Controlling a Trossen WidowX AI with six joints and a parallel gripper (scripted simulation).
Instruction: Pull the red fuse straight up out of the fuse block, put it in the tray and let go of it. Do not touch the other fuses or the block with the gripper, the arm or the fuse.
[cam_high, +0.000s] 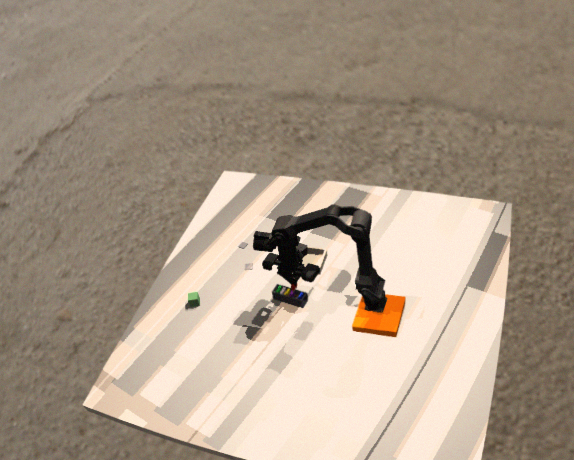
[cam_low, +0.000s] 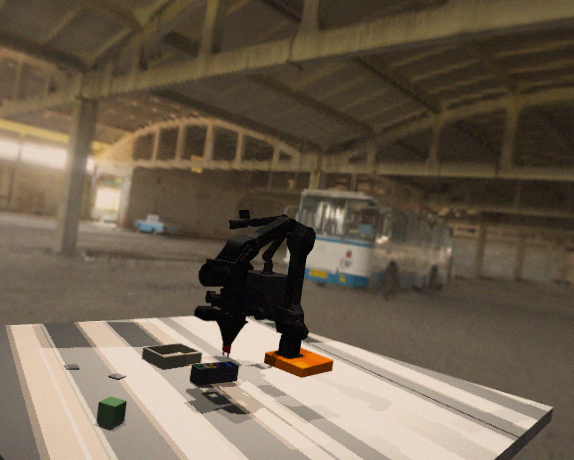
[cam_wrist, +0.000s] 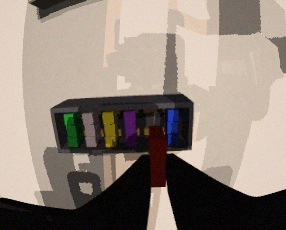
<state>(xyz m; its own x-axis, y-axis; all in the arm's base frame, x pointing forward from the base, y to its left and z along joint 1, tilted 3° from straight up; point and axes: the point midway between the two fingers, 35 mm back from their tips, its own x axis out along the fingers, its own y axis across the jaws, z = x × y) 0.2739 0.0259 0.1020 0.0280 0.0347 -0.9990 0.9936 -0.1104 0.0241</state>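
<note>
The tray is 190 mm to the right of my gripper tip, 90 mm below it and 30 mm ahead of it. Also, from my gripper tip: red fuse: 10 mm below; then green cube: 360 mm ahead, 110 mm to the left, 70 mm below.
</note>
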